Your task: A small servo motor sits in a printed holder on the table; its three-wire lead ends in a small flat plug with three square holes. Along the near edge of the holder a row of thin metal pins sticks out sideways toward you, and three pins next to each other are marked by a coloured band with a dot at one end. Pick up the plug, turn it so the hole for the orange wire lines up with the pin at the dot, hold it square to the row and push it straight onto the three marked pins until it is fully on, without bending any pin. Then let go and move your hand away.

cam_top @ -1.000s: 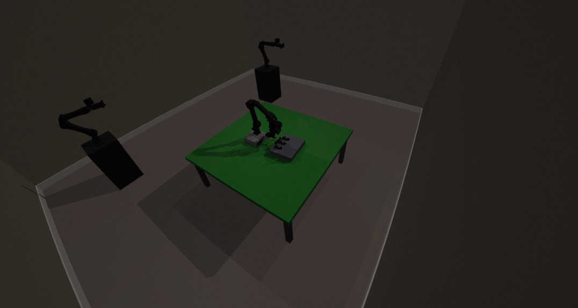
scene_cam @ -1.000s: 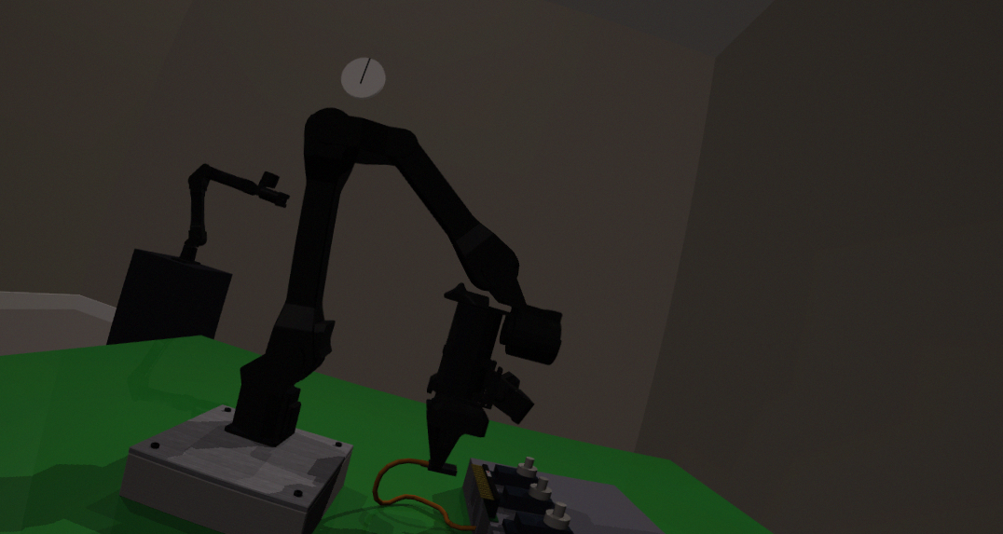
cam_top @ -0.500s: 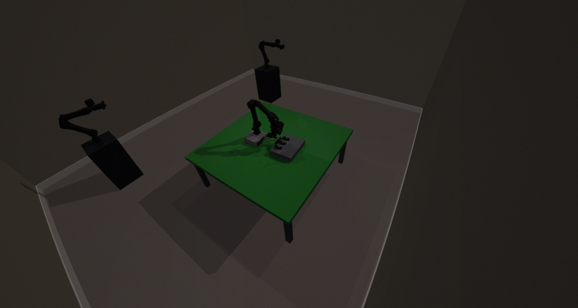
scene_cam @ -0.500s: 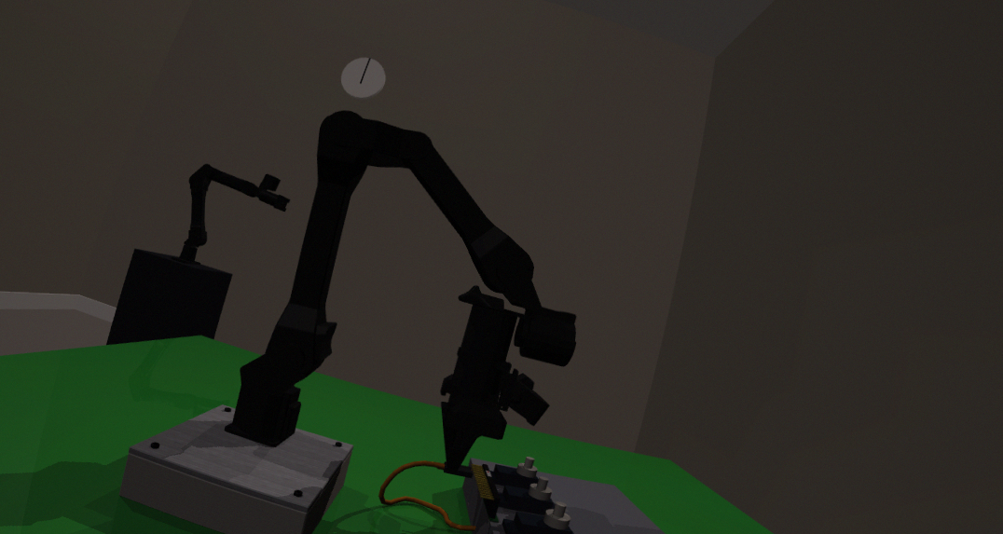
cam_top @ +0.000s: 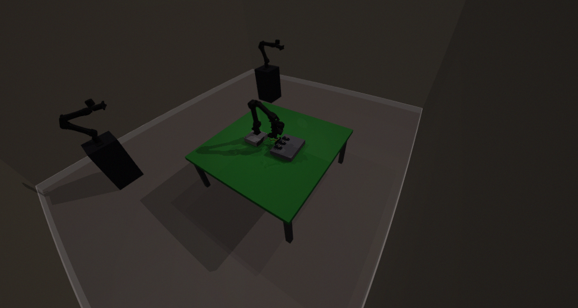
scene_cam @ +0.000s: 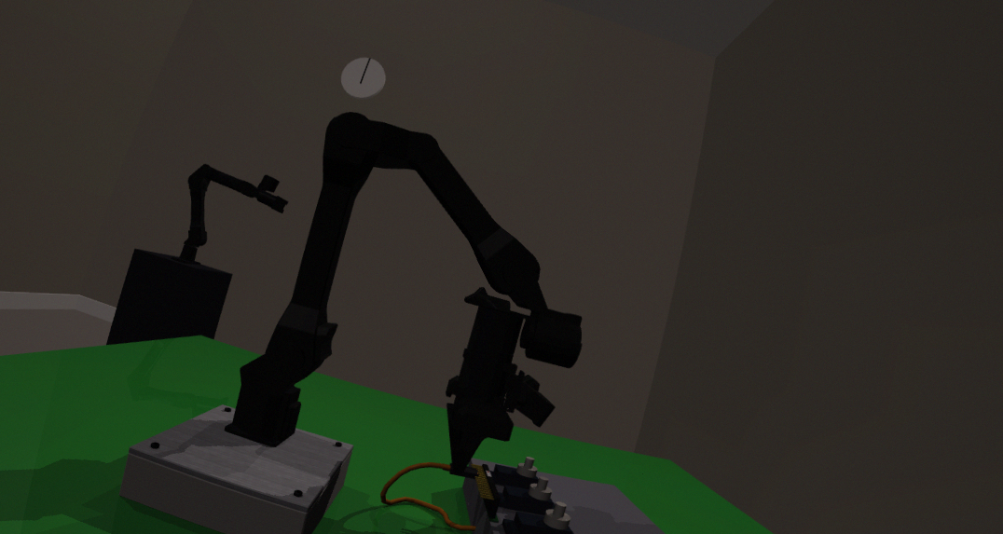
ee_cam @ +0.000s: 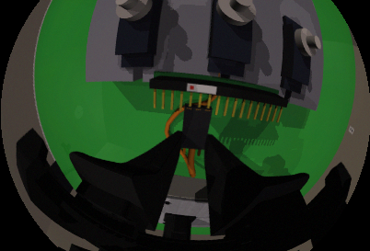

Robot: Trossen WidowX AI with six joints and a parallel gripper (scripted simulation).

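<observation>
My gripper tip is 40 mm short of the pale band. The rest, counted from my gripper tip: grey holder plate: 200 mm ahead, 50 mm below; red dot: 40 mm ahead, 10 mm to the left.
</observation>
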